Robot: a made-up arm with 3 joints.
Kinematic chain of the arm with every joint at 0, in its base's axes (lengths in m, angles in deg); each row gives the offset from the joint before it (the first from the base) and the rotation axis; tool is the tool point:
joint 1: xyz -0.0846 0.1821 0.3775 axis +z
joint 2: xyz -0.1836 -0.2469 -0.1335 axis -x
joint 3: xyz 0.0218 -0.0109 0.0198 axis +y
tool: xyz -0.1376 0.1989 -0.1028
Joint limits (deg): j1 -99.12..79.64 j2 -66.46..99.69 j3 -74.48..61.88
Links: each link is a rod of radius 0.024 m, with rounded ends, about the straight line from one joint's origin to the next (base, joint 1, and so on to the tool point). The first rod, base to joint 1, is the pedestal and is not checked.
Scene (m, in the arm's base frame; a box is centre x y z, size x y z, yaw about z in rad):
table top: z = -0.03
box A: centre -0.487 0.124 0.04 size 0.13 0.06 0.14 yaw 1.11
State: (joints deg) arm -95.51 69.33 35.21
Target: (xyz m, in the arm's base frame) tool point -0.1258 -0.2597 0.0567
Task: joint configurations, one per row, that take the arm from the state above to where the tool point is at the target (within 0.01 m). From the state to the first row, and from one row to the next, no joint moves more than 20 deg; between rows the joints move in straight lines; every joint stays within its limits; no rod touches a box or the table.
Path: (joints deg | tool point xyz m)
1: -76.87 53.83 39.66 | -0.2703 0.4811 0.1090
2: -58.22 38.34 44.10 | -0.3221 0.4257 0.1601
3: -39.58 22.84 48.55 | -0.3722 0.3520 0.2216
4: -20.94 7.34 52.99 | -0.4082 0.2505 0.2872
5: -2.29 -8.15 57.44 | -0.4097 0.1228 0.3503
6: 16.35 -23.65 61.88 | -0.3576 -0.0146 0.4043
7: 20.05 -4.61 52.36 | -0.3698 0.0090 0.3249
8: 23.75 14.42 42.85 | -0.3667 -0.0025 0.2340
9: 27.44 33.45 33.33 | -0.3413 -0.0467 0.1483
10: 31.14 52.49 23.81 | -0.2902 -0.1142 0.0835
11: 34.84 71.52 14.30 | -0.2158 -0.1904 0.0512
12: 38.54 90.56 4.78 | -0.1258 -0.2597 0.0567

